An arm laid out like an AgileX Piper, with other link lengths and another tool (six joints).
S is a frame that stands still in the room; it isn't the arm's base.
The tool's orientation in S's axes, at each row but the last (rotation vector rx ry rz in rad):
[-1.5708, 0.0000, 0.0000]
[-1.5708, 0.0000, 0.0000]
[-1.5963, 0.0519, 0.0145]
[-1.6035, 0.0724, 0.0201]
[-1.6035, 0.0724, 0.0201]
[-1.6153, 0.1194, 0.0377]
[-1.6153, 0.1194, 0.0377]
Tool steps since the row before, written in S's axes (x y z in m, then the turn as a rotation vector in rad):
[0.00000, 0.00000, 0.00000, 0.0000, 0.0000, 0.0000]
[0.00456, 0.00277, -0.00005, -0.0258, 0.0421, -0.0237]
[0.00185, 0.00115, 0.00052, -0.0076, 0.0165, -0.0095]
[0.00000, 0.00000, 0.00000, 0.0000, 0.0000, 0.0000]
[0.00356, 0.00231, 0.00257, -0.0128, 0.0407, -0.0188]
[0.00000, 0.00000, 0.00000, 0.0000, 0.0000, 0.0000]
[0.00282, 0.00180, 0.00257, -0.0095, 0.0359, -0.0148]
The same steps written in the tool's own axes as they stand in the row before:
[0.00000, 0.00000, 0.00000, 0.0000, 0.0000, 0.0000]
[0.00456, 0.00005, 0.00277, -0.0258, 0.0237, 0.0421]
[0.00180, -0.00063, 0.00118, -0.0076, 0.0094, 0.0166]
[0.00000, 0.00000, 0.00000, 0.0000, 0.0000, 0.0000]
[0.00332, -0.00285, 0.00233, -0.0131, 0.0182, 0.0409]
[0.00000, 0.00000, 0.00000, 0.0000, 0.0000, 0.0000]
[0.00245, -0.00292, 0.00181, -0.0099, 0.0141, 0.0361]

